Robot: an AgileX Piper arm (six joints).
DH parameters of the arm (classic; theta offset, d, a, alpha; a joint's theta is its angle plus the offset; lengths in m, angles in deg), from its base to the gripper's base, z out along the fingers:
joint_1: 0 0.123 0 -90
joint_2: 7.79 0 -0.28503 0
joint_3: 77.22 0 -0.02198 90
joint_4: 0 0.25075 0 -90
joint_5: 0 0 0 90
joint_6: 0 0.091 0 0
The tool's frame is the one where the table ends.
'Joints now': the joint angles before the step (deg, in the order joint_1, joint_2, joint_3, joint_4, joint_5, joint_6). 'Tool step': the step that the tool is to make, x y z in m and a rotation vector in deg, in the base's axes. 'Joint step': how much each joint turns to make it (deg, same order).
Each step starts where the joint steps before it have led.
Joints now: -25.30, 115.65, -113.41, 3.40, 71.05, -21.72
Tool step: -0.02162, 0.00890, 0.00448, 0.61, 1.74, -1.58
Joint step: 0.00, -5.08, 6.78, -0.78, 0.05, 1.66
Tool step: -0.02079, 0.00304, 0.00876, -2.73, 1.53, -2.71
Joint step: 0.00, -4.46, 4.65, -4.08, 0.00, 2.81
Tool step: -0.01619, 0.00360, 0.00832, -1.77, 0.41, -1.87
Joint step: 0.00, -3.58, 3.28, -2.44, 0.00, 1.94
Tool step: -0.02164, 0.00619, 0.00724, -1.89, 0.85, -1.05
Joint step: 0.00, -4.68, 4.74, -2.44, -0.01, 1.07
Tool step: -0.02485, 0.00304, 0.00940, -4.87, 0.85, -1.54
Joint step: 0.00, -5.19, 4.79, -5.34, -0.68, 1.65
